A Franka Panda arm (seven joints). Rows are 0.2 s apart.
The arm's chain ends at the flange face. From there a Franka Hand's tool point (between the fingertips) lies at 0.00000 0.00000 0.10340 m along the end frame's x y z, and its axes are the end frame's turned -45 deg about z.
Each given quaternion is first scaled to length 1.
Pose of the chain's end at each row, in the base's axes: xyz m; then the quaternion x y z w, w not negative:
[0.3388, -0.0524, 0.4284, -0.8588, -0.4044, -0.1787, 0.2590]
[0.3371, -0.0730, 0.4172, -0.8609, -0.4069, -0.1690, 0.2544]
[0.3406, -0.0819, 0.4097, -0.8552, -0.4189, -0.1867, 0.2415]
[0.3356, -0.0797, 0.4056, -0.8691, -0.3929, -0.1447, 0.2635]
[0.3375, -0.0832, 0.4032, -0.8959, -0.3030, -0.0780, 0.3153]
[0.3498, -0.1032, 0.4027, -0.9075, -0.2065, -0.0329, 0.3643]
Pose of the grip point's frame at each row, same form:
[0.3489, 0.0085, 0.3455, -0.6386, -0.7022, -0.2642, 0.1709]
[0.3458, -0.0135, 0.3331, -0.6397, -0.7054, -0.2535, 0.1704]
[0.3527, -0.0230, 0.3256, -0.6298, -0.7143, -0.2649, 0.1517]
[0.3402, -0.0206, 0.3209, -0.6526, -0.6956, -0.2345, 0.1881]
[0.3322, -0.0199, 0.3216, -0.7118, -0.6228, -0.1927, 0.2615]
[0.3404, -0.0334, 0.3270, -0.7594, -0.5381, -0.1698, 0.3240]

